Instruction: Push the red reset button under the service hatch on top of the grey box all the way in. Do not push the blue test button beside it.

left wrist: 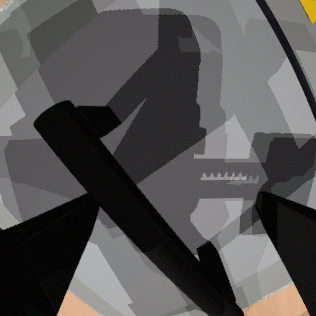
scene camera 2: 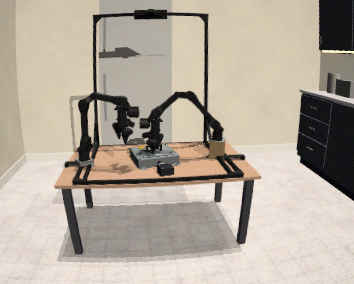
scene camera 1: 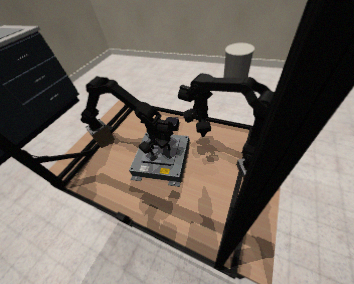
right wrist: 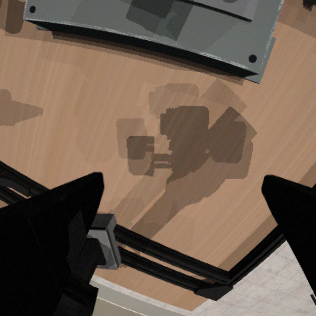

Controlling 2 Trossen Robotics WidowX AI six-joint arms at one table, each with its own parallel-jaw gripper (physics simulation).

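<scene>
The grey box [scene camera 1: 154, 169] [scene camera 2: 147, 163] [right wrist: 204, 41] sits mid-table with its service hatch [scene camera 1: 177, 149] [left wrist: 94, 63] lying flat on top. My left gripper [scene camera 1: 157, 153] [scene camera 2: 153, 147] [left wrist: 177, 199] is open and low over the hatch, its fingers on either side of the black hatch handle [left wrist: 119, 188] without gripping it. My right gripper [scene camera 1: 203, 131] [scene camera 2: 123, 135] [right wrist: 184, 181] is open and empty, hanging above bare table beside the box. The red and blue buttons are hidden from every view.
A yellow label [scene camera 1: 164, 171] [left wrist: 308, 9] and a white label [scene camera 1: 144, 168] mark the box top. A small black block [scene camera 2: 165, 169] stands against the box. Black frame rails [scene camera 2: 119, 181] edge the table. A brown block [scene camera 1: 102, 135] [scene camera 2: 216, 149] sits at the left arm's base.
</scene>
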